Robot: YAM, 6 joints.
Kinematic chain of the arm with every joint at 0, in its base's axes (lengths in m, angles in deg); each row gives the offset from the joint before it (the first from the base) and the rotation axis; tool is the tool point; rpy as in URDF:
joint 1: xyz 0 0 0.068 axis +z
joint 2: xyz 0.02 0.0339 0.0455 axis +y
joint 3: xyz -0.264 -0.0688 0 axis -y
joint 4: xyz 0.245 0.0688 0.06 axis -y
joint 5: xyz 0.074 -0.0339 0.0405 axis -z
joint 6: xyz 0.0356 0 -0.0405 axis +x
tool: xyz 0 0 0 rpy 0 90 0
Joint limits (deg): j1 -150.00..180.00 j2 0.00..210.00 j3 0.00..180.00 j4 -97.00..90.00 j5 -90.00..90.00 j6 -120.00..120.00
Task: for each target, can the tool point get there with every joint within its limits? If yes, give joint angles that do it. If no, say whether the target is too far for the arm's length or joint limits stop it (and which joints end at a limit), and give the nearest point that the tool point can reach.
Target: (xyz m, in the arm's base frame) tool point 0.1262 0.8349 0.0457
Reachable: no: too far | nearest point 0.0962 0.6365 0.0622 | short by 0.201 m
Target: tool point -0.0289 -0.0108 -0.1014
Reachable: yes | joints -19.46 192.07 36.47 -22.27 33.75 -46.59
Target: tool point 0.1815 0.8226 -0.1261
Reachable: no: too far | nearest point 0.1338 0.6063 -0.0616 | short by 0.231 m
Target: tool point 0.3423 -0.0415 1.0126
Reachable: no: too far | nearest point 0.2309 -0.0280 0.7021 | short by 0.330 m
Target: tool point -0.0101 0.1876 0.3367
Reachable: yes | joints 98.22 44.85 40.33 2.61 28.19 -20.58
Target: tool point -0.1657 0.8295 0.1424
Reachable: no: too far | nearest point -0.1264 0.6330 0.1354 | short by 0.201 m
